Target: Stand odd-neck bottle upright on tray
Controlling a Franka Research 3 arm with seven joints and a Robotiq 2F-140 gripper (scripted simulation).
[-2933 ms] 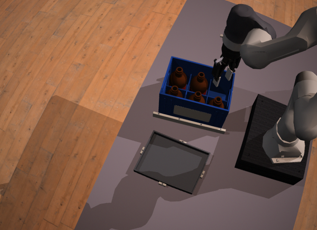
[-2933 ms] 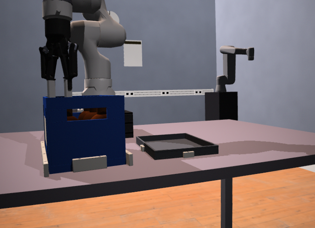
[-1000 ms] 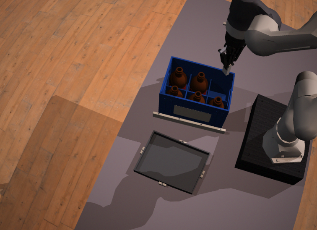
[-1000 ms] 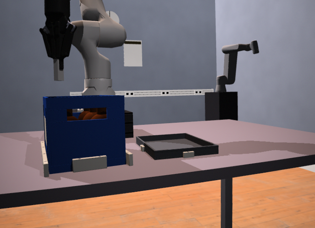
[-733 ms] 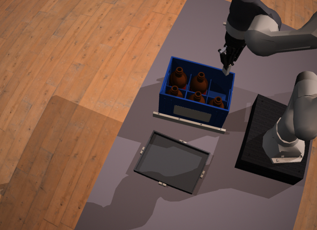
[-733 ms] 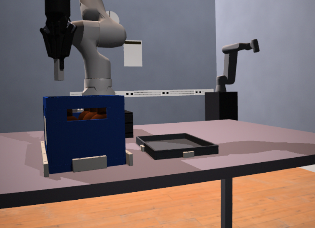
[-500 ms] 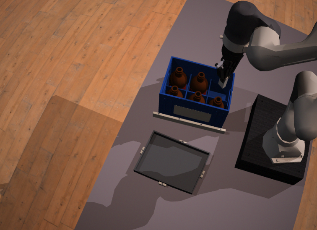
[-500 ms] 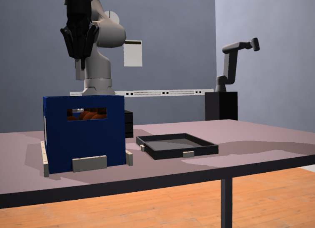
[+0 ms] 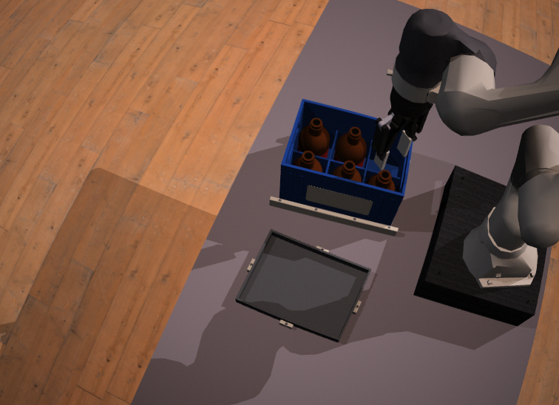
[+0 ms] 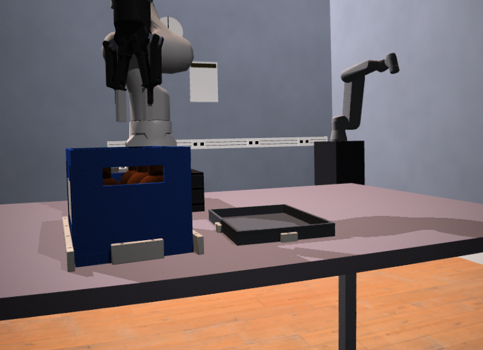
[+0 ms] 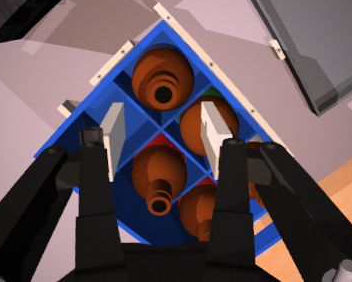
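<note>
Right now my hand is 170 mm above the bottle. The rest, counted from my hand: crate 80 mm ahead, 40 mm to the right, 170 mm below; then dark tray 110 mm ahead, 240 mm to the left, 250 mm below.
</note>
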